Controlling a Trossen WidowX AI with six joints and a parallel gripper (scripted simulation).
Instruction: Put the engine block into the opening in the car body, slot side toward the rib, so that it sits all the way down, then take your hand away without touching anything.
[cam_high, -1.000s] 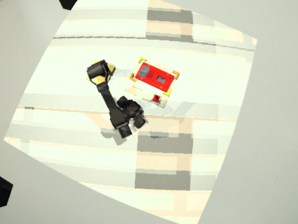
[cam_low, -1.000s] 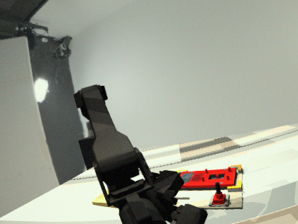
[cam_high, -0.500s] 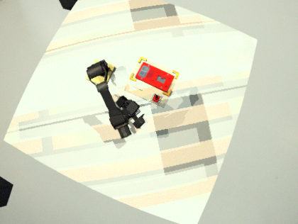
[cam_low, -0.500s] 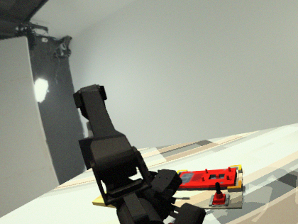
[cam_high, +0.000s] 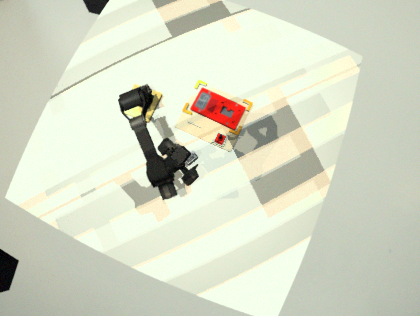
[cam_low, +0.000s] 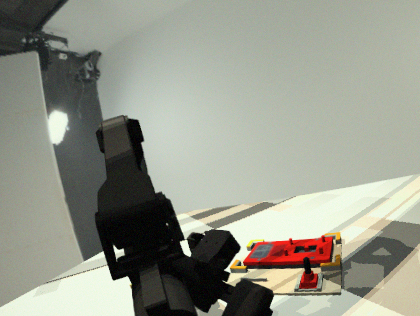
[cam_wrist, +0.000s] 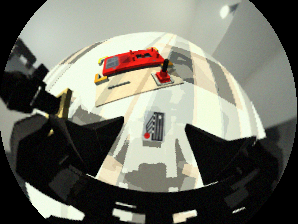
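My gripper tip is now 4 cm above the engine block. From my gripper tip the other things lie so: black upright post: 8 cm ahead, 11 cm to the left, 1 cm below.
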